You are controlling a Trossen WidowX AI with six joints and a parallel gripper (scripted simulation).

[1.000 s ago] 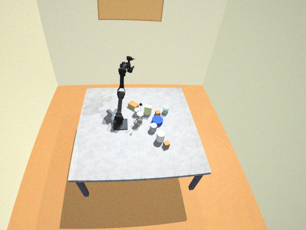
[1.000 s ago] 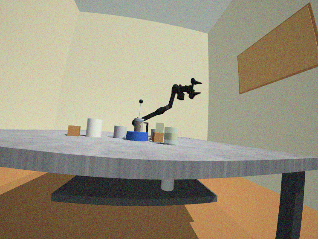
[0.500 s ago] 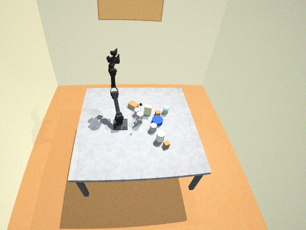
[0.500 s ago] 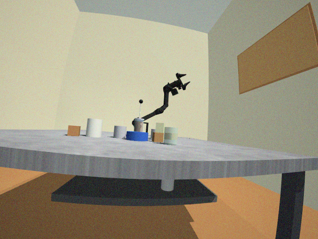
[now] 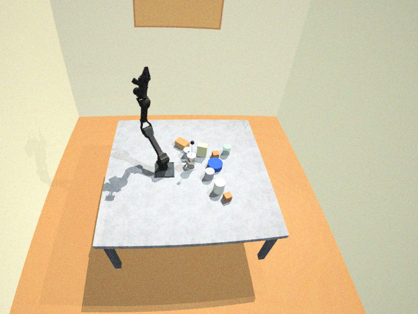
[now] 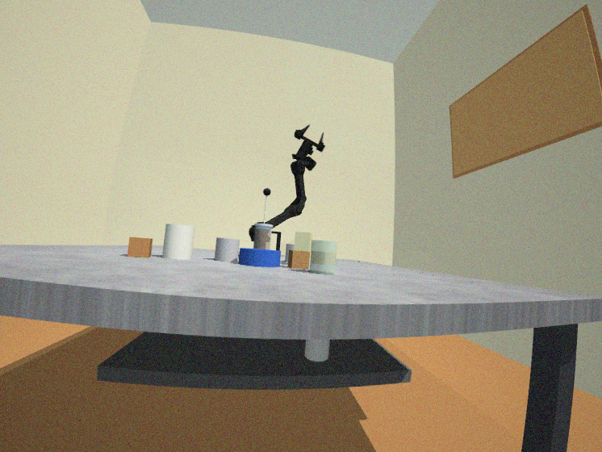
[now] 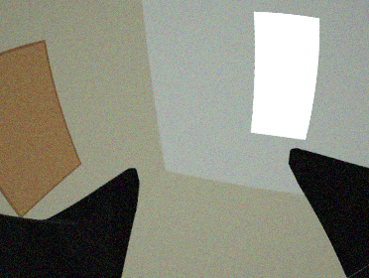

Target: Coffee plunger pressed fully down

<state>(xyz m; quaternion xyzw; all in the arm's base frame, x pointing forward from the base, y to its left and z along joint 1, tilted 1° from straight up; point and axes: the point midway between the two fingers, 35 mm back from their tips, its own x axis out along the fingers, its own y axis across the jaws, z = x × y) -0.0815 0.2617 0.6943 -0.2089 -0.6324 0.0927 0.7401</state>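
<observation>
My gripper tip is 29 cm short of the coffee press, 26 cm to the left of it and 61 cm above it. Also, from my gripper tip: pale green cylinder 62 cm ahead, 15 cm to the right, 70 cm below; then blue disc 49 cm ahead, 29 cm to the right, 72 cm below; then pale yellow box 41 cm ahead, 14 cm to the right, 69 cm below.
</observation>
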